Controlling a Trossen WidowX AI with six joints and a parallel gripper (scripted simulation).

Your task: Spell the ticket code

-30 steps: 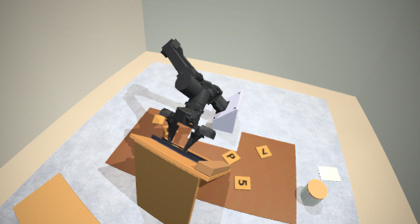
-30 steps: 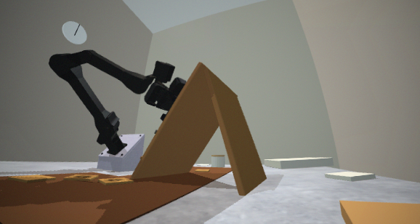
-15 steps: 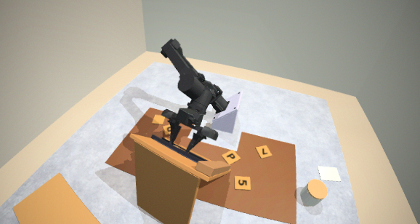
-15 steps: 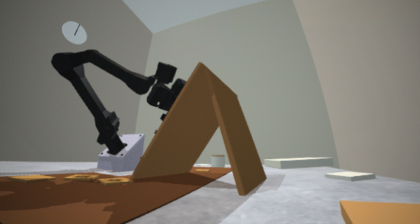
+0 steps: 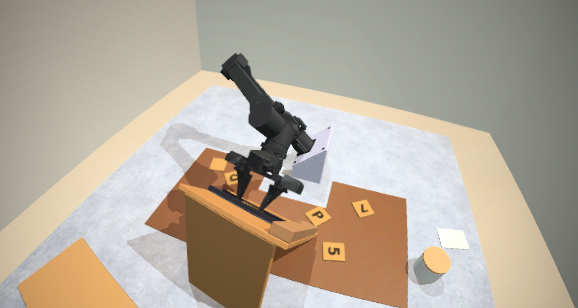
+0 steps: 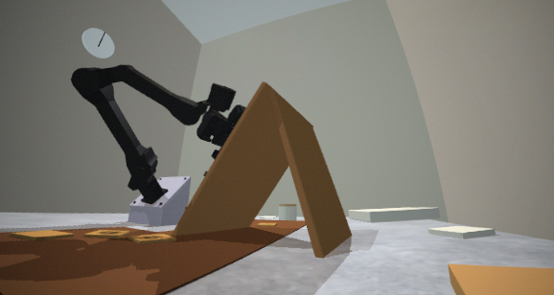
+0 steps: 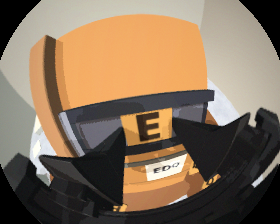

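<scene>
My gripper tip is 60 mm past the white ticket, 20 mm to the left of it and 90 mm above it. Round my gripper tip: letter tile: right at my gripper tip; brown mat: 170 mm behind, 40 mm to the left, 180 mm below; orange slab: 360 mm ahead, 310 mm to the right, 170 mm below.
</scene>
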